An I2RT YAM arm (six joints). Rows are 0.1 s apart.
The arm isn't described. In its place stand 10 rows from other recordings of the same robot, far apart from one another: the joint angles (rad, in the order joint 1, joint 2, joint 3, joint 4, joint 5, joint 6), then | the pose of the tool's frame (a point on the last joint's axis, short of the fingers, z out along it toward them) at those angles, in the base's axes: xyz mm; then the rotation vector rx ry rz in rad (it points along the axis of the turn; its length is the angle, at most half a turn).
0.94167, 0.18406, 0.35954, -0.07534, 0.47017, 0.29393 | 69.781 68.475 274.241 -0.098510 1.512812 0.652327
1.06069, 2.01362, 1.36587, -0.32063, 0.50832, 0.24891 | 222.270 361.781 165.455 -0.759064 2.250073 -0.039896
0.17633, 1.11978, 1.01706, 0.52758, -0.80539, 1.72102 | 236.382 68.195 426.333 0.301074 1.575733 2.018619
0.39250, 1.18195, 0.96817, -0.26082, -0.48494, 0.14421 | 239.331 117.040 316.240 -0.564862 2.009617 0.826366
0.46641, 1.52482, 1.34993, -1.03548, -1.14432, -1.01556 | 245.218 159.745 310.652 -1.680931 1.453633 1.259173
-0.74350, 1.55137, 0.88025, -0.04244, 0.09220, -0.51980 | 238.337 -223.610 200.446 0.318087 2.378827 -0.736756
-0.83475, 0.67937, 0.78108, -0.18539, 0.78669, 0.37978 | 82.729 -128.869 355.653 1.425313 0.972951 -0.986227
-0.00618, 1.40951, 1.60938, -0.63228, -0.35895, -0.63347 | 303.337 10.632 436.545 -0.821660 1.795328 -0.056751
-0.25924, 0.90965, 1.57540, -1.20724, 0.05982, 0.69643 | 103.251 -29.585 463.928 1.005406 1.863562 0.197792
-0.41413, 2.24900, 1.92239, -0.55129, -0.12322, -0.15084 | 465.688 -199.914 213.184 0.266594 2.427618 -0.101047
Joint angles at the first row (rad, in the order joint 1, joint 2, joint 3, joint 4, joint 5, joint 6):
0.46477, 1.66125, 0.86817, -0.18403, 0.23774, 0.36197
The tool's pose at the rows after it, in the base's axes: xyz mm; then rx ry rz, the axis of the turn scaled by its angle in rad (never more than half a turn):
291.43 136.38 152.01 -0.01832 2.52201 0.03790
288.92 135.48 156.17 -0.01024 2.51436 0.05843
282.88 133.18 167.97 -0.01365 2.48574 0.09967
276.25 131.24 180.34 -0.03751 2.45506 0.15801
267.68 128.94 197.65 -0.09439 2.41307 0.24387
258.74 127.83 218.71 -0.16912 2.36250 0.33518
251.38 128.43 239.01 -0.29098 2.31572 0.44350
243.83 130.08 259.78 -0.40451 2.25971 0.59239
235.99 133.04 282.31 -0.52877 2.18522 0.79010
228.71 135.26 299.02 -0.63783 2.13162 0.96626
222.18 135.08 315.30 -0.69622 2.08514 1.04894
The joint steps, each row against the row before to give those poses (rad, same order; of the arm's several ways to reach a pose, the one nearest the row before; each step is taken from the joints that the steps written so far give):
-0.00151, 0.01540, 0.01230, -0.01075, -0.00454, 0.01691
0.00000, -0.02131, -0.00758, -0.00155, -0.00921, 0.00766
0.00000, -0.05660, -0.01684, -0.00157, -0.01837, -0.00149
-0.00001, -0.05998, -0.01689, 0.00153, -0.03525, -0.01226
-0.00149, -0.07823, -0.01384, -0.00455, -0.06283, -0.03064
0.00149, -0.07974, 0.00299, -0.01990, -0.07207, -0.03678
0.00004, -0.05991, 0.02143, -0.03219, -0.10723, -0.05974
-0.00004, -0.05061, 0.02912, -0.02921, -0.13800, -0.03540
0.00003, -0.03985, 0.03976, -0.02450, -0.18090, -0.01841
-0.00004, -0.02154, 0.03847, -0.03679, -0.16584, -0.00927
0.00156, -0.02302, 0.03842, -0.03685, -0.07996, -0.00611

